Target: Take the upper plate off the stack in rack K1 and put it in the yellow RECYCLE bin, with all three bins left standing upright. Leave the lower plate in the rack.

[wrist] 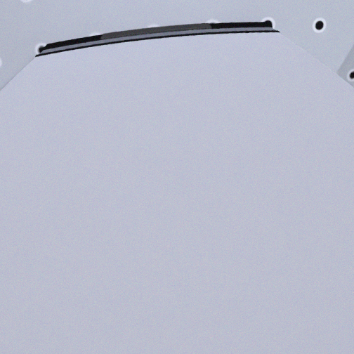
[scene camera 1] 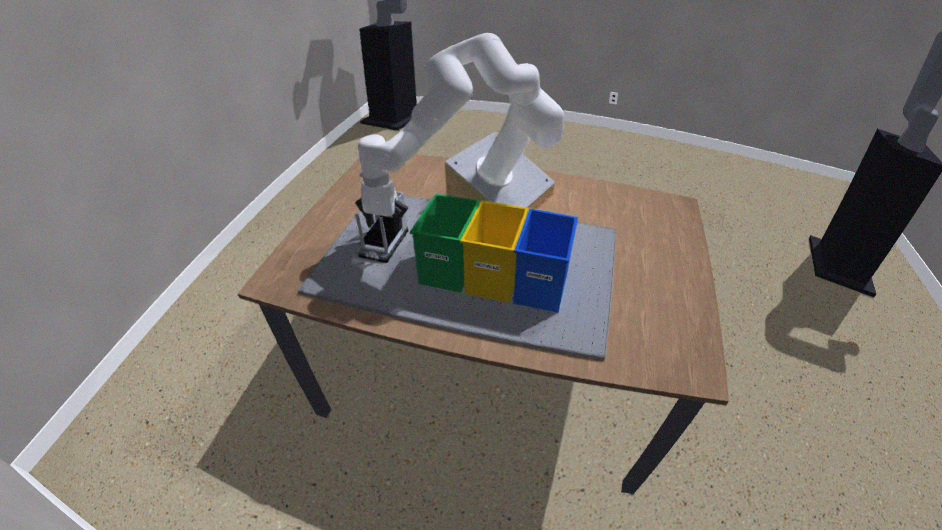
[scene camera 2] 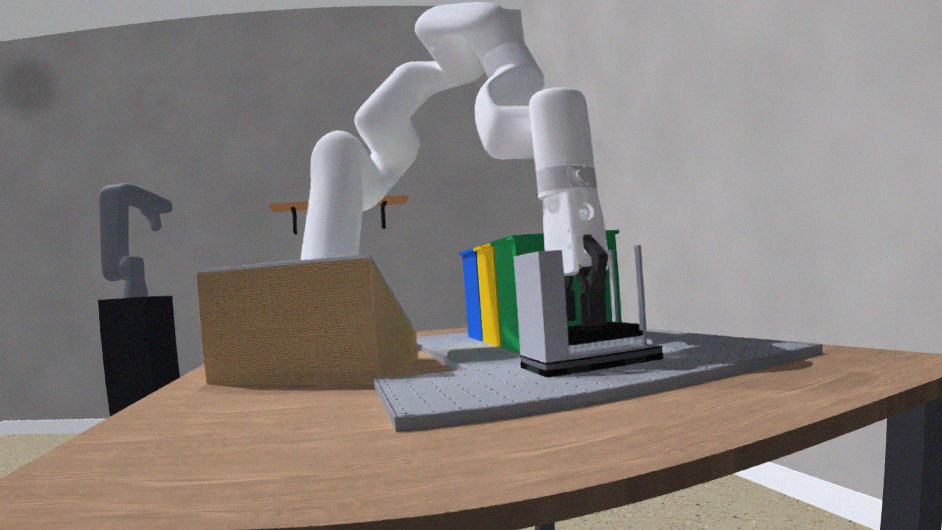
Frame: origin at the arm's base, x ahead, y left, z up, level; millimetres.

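Seen in the pictures: gripper, fingertip midpoint: (scene camera 1: pixel 384 227) (scene camera 2: pixel 578 323); arm's base, link origin: (scene camera 1: pixel 493 171) (scene camera 2: pixel 325 297).
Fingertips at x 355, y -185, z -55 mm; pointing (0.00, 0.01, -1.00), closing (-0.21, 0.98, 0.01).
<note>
Offsets run from my fingertips to a thing's middle. "*": to the spot under its first point. Level surfaces: height alone.
Rack K1 @(19 mm up, 15 mm ahead, 0 mm left) (scene camera 1: pixel 374 254) (scene camera 2: pixel 541 306) (wrist: pixel 175 190) stands on the grey board, with a tall back wall and thin front posts. Its pale back wall fills most of the wrist view. The black upper plate @(* 9 mm down, 58 mm ahead, 32 mm right) (scene camera 2: pixel 629 328) lies flat in the rack on a clear, ridged lower plate @(26 mm down, 5 mm ahead, 1 mm right) (scene camera 2: pixel 602 344). My gripper (scene camera 1: pixel 384 228) (scene camera 2: pixel 582 321) is open and points down inside the rack, its fingertips close to the upper plate's level. The fingers do not show in the wrist view, so their exact fit around the plate is hidden. The yellow RECYCLE bin @(37 mm up, 13 mm back, 364 mm left) (scene camera 1: pixel 487 272) (scene camera 2: pixel 488 296) stands upright.
The green bin @(37 mm up, 14 mm ahead, 236 mm left) (scene camera 1: pixel 440 263) (scene camera 2: pixel 507 296), nearest the rack, and the blue bin @(37 mm up, 40 mm back, 492 mm left) (scene camera 1: pixel 540 280) (scene camera 2: pixel 471 296) stand upright on either side of the yellow one. All are on the perforated board @(53 mm down) (scene camera 1: pixel 421 309) (scene camera 2: pixel 447 398). The arm's wedge-shaped base (scene camera 1: pixel 477 187) (scene camera 2: pixel 286 323) stands behind them.
</note>
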